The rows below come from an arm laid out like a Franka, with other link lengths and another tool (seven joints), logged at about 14 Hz.
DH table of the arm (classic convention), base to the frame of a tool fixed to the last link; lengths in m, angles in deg. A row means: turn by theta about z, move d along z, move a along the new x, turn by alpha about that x. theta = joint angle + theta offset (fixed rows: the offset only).
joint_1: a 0  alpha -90  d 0.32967  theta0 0
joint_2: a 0  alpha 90  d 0  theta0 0
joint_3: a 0.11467  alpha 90  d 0.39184  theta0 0
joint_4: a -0.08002  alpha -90  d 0  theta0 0
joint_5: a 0  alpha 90  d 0.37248  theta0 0
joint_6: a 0.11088  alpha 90  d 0  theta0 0
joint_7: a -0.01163  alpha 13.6  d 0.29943  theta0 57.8
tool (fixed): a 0  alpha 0  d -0.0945  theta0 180
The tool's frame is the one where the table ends.
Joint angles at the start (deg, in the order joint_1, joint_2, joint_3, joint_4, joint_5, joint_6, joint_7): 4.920 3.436 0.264 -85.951 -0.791 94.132 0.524
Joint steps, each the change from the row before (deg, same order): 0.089 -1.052 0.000 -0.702 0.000 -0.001 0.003; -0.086 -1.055 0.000 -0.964 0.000 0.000 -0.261; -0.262 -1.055 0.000 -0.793 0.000 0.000 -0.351; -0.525 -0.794 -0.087 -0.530 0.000 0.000 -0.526
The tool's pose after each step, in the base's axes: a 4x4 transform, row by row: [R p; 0 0 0 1], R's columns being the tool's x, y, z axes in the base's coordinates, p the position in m. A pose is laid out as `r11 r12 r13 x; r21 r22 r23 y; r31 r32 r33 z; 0 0 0 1`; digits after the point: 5 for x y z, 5 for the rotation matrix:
-0.59874 0.75251 0.27430 0.60376; 0.79882 0.58594 0.13624 0.05111; -0.05820 0.30069 -0.95195 0.60358; 0 0 0 1
-0.60107 0.75025 0.27537 0.59692; 0.79698 0.58832 0.13674 0.04948; -0.05942 0.30166 -0.95156 0.60668; 0 0 0 1
-0.60202 0.74798 0.27947 0.59051; 0.79605 0.58955 0.13692 0.04605; -0.06235 0.30490 -0.95034 0.61107; 0 0 0 1
-0.60049 0.74750 0.28400 0.58609; 0.79694 0.58857 0.13593 0.03916; -0.06554 0.30795 -0.94914 0.61484; 0 0 0 1

